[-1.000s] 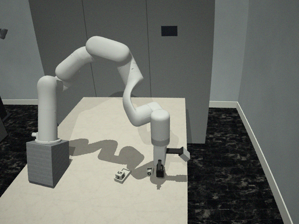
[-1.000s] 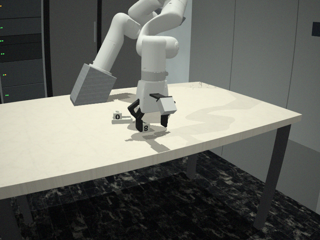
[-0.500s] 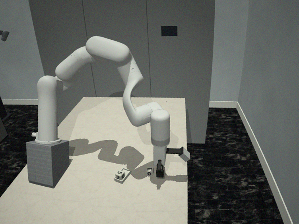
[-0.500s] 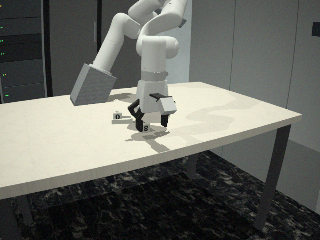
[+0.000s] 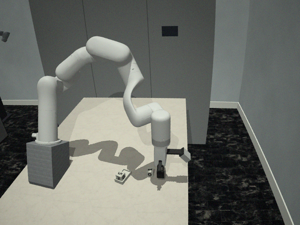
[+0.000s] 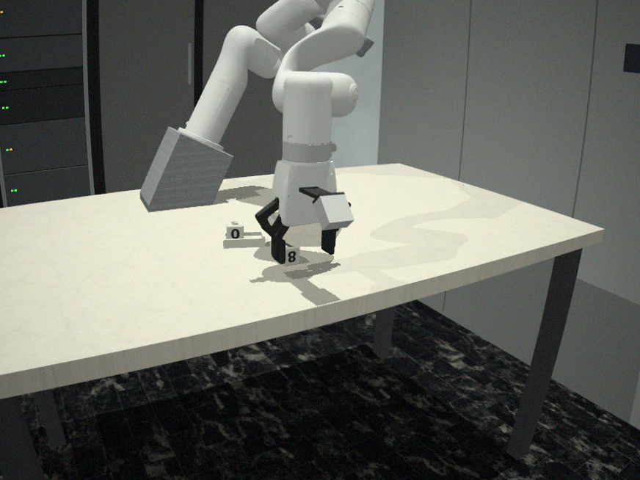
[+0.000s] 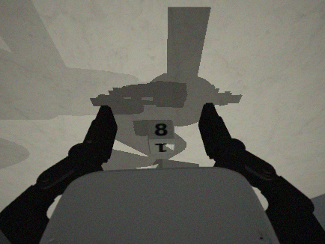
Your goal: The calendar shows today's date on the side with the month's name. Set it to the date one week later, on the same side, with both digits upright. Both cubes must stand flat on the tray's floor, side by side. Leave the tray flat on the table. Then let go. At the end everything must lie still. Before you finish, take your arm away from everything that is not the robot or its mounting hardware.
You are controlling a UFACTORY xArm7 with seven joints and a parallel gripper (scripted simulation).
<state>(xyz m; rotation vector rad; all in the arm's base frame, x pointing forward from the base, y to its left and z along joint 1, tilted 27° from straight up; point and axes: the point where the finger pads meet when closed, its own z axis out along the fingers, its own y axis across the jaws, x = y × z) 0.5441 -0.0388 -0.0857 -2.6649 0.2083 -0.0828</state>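
My hand is 5 cm past the digit cube and 2 cm above it. Also, from my hand: tray (18 cm behind, 1 cm to the right, 3 cm below).
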